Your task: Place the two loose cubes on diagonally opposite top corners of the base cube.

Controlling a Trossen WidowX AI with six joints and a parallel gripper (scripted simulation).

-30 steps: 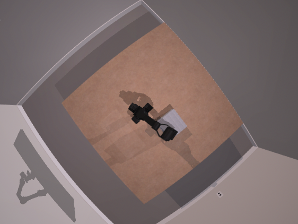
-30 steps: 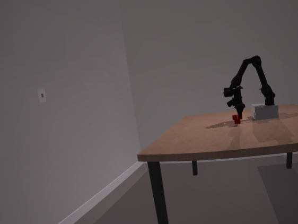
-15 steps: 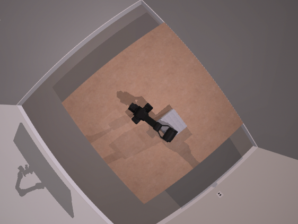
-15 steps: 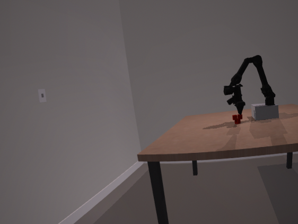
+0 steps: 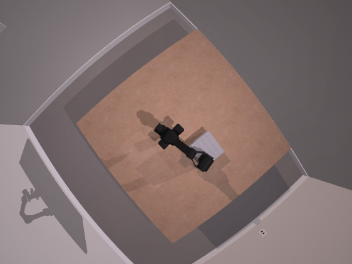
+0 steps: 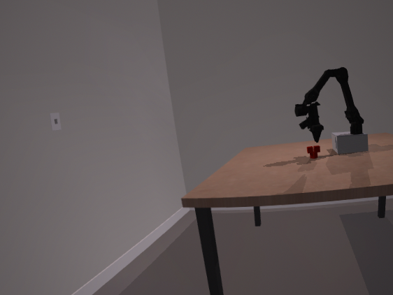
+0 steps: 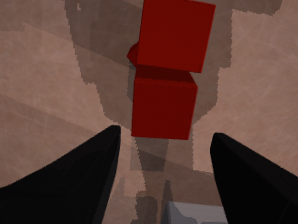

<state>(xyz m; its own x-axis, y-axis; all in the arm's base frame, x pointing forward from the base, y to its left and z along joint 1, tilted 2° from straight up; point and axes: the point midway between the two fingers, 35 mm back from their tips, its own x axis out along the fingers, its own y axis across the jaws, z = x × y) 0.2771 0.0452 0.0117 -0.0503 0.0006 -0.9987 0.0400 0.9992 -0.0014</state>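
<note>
The red cube is 4 cm below my gripper tip and 4 cm ahead of it.
</note>
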